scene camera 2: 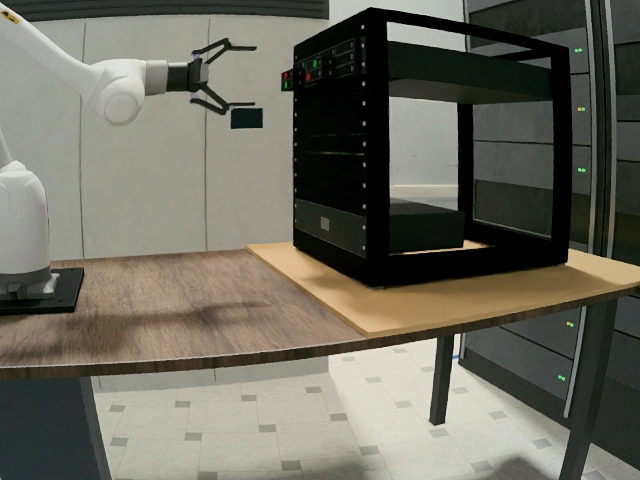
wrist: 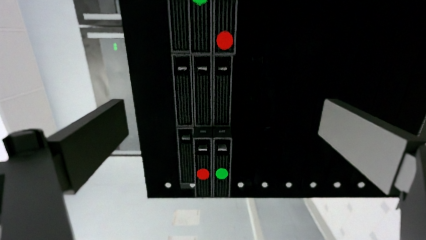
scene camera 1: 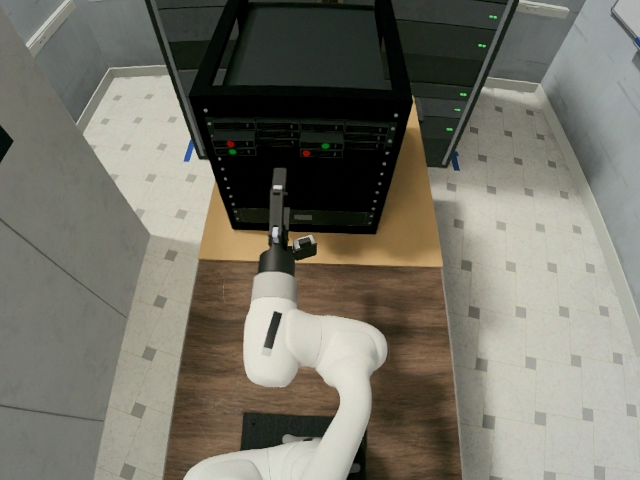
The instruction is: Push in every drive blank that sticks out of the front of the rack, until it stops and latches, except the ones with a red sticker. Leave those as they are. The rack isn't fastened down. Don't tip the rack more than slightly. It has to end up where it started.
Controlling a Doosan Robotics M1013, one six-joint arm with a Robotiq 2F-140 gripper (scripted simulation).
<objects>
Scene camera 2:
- my gripper: 254,76
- black rack: 344,220
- tan board: 397,309
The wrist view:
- my gripper: 224,116
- black rack: 285,66
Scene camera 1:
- black rack: 273,54
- tan board: 407,236
</objects>
